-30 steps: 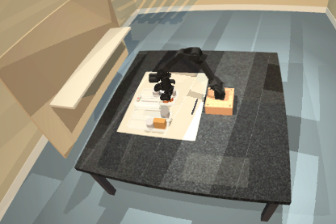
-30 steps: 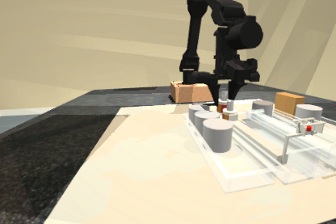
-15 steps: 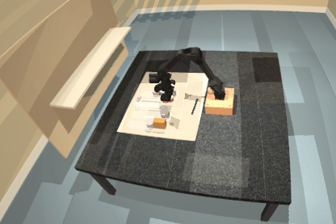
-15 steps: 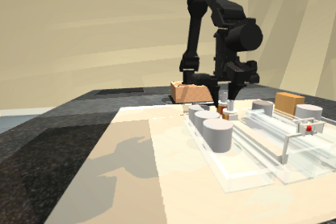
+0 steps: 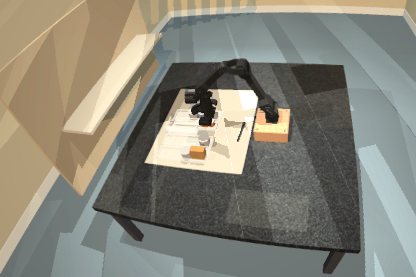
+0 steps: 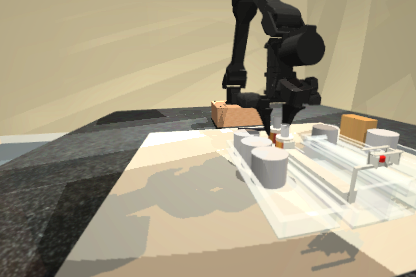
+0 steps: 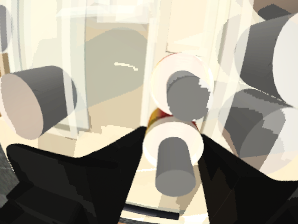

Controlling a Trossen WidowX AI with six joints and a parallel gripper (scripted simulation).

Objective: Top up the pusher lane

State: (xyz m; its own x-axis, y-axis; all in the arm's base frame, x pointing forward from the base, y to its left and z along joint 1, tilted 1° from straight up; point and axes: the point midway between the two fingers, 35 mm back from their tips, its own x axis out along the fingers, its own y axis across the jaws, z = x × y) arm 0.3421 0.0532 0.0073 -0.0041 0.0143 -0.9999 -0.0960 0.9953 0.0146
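Now: gripper tip 5 cm short of the cream mat, 2 cm to the left of it and 4 cm above it. Also, from my gripper tip: box: 1 cm behind, 22 cm to the left; then red dot: 22 cm ahead, 6 cm to the left, 3 cm above.
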